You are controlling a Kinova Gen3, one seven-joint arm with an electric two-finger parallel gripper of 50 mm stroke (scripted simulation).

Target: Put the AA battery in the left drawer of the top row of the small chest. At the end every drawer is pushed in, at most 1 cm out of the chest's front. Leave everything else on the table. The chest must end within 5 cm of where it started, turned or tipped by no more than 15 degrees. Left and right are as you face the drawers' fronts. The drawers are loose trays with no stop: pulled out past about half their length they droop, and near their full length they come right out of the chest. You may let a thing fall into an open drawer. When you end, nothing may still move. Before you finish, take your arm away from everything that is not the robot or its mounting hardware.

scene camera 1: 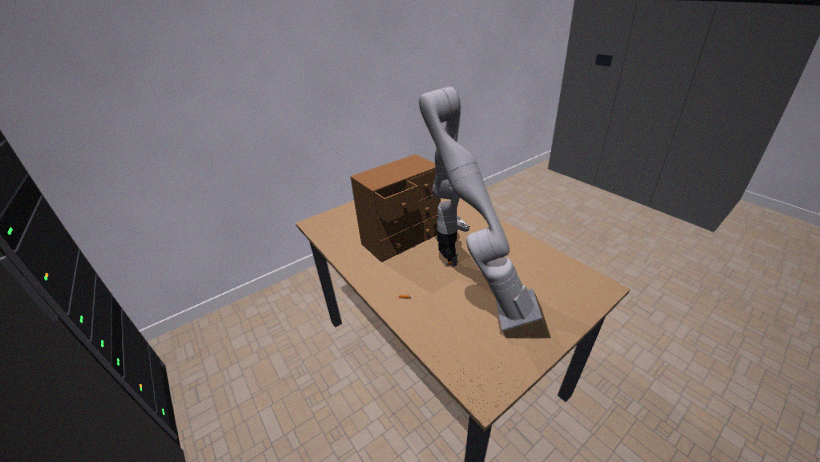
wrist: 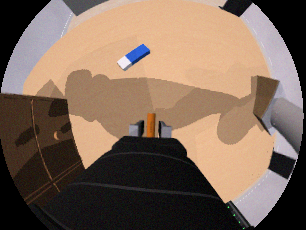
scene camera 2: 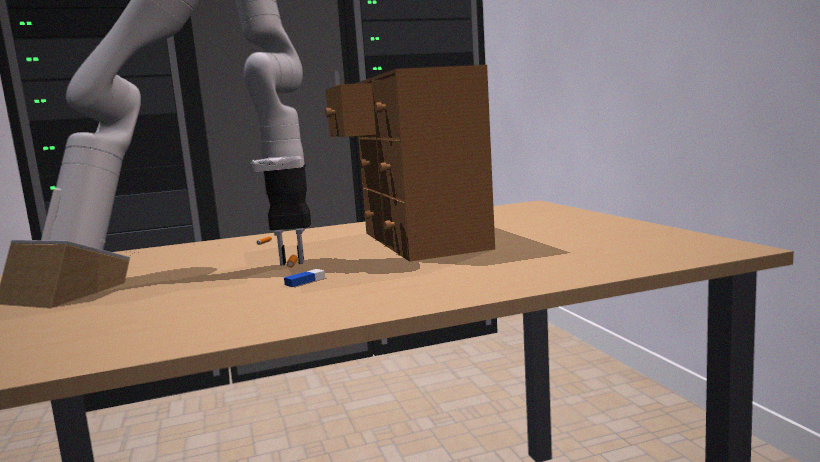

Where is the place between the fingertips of my gripper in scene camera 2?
292, 263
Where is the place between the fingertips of my gripper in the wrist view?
At 151, 126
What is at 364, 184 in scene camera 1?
A wooden chest.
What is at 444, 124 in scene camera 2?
A wooden chest.
